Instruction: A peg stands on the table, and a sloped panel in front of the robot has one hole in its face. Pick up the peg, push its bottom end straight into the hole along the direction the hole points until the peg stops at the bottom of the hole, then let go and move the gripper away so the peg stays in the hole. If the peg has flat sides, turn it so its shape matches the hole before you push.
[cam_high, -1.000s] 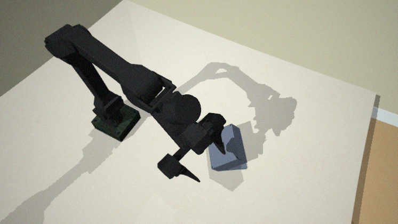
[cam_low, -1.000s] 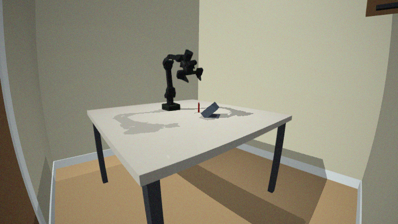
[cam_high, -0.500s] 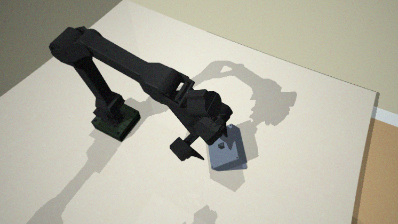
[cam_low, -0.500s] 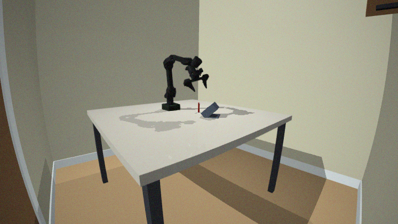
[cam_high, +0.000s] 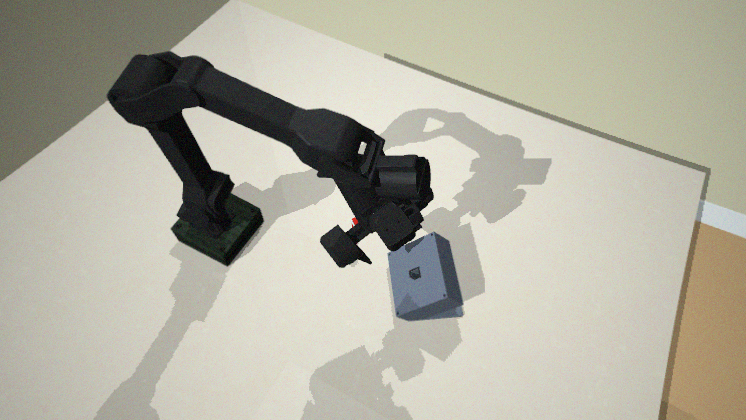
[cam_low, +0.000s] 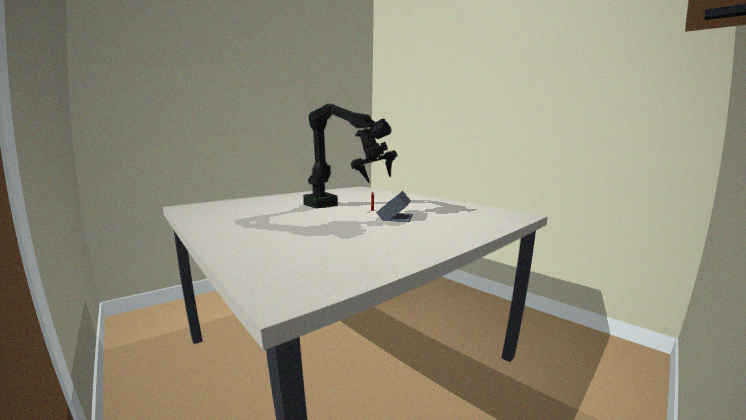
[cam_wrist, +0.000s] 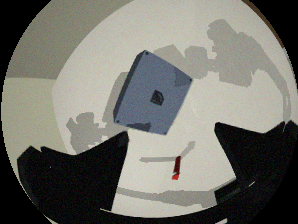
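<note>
The red peg is 10 cm behind my gripper tip, 5 cm to the left of it and 9 cm below it. From my gripper tip the other things lie so: sloped panel 6 cm ahead, 2 cm to the left, 10 cm below.
</note>
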